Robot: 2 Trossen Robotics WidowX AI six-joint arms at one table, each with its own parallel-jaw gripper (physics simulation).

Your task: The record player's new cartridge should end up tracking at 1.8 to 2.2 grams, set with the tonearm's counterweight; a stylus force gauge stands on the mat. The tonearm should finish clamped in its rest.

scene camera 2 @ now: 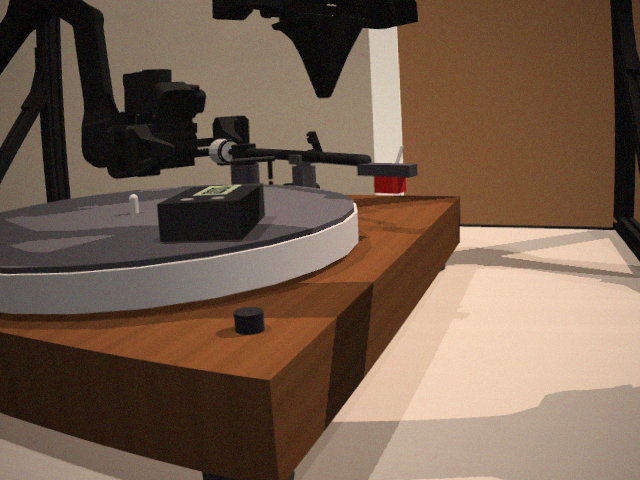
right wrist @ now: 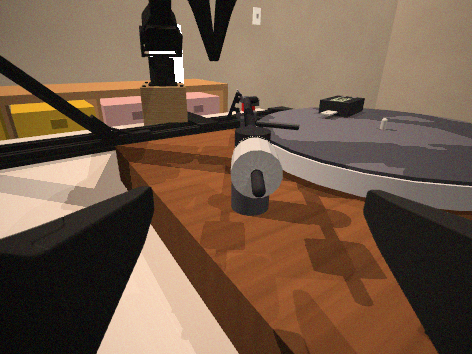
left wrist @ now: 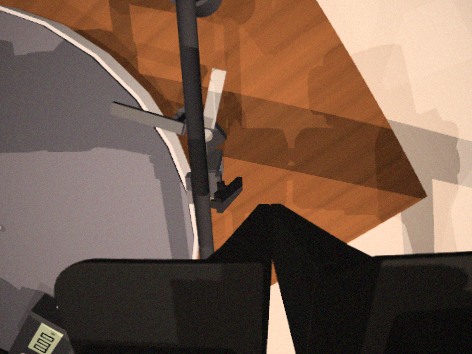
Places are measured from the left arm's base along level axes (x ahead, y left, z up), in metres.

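Pixels of known places: left gripper, fingertip midpoint: (scene camera 2: 324, 97) (right wrist: 214, 61) (left wrist: 269, 215); right gripper, fingertip midpoint: (scene camera 2: 208, 147) (right wrist: 259, 199); left arm's base, origin of the base link: (right wrist: 163, 84).
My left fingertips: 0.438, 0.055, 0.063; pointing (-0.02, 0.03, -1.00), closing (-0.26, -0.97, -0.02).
For each thing: its top centre in the pictures, then the offset to it from my left fingertips, as dx, dy, dz. "pt": a spot on its surface instead.
- red cartridge, middle of its top: (scene camera 2: 387, 175) -0.113, +0.066, -0.058
- headshell, middle of its top: (scene camera 2: 386, 163) -0.113, +0.066, -0.050
- silver counterweight, surface spot: (right wrist: 252, 162) (scene camera 2: 221, 144) pt +0.154, -0.006, -0.041
- black force gauge, middle of its top: (scene camera 2: 219, 188) (left wrist: 46, 338) (right wrist: 339, 99) -0.094, +0.197, -0.051
- platter, middle of its top: (scene camera 2: 135, 217) (right wrist: 382, 131) +0.000, +0.199, -0.075
- black knob, middle of its top: (scene camera 2: 248, 311) -0.180, +0.257, -0.090
- pale lever, middle of its top: (left wrist: 213, 99) +0.039, +0.019, -0.082
- grey bar, middle of its top: (left wrist: 146, 118) (scene camera 2: 252, 157) (right wrist: 277, 122) +0.042, +0.050, -0.049
The tonearm (scene camera 2: 336, 157) (left wrist: 196, 125) passes over its rest (scene camera 2: 305, 175) (left wrist: 212, 180), whose black latch (scene camera 2: 312, 140) (left wrist: 230, 194) stands up beside the tube, not over it. The red cartridge (scene camera 2: 390, 184) hangs under the headshell (scene camera 2: 387, 169), off the platter. The silver counterweight (scene camera 2: 222, 151) (right wrist: 252, 162) is at the arm's rear. The black force gauge (scene camera 2: 199, 222) (left wrist: 45, 340) (right wrist: 342, 106) stands on the mat. My left gripper (scene camera 2: 324, 96) (left wrist: 269, 215) (right wrist: 214, 61) is shut and empty, above the tonearm. My right gripper (right wrist: 259, 199) is open behind the counterweight, its fingers apart to either side in its wrist view.
The wooden plinth (scene camera 2: 310, 304) (left wrist: 280, 60) (right wrist: 190, 200) carries the platter (scene camera 2: 206, 281) (right wrist: 320, 172), with its spindle (scene camera 2: 134, 204) (right wrist: 384, 124) and a black knob (scene camera 2: 249, 320). A pale lever (left wrist: 215, 95) and a grey bar (left wrist: 147, 117) lie near the tube. Black frame rails and coloured drawers (right wrist: 50, 112) stand behind.
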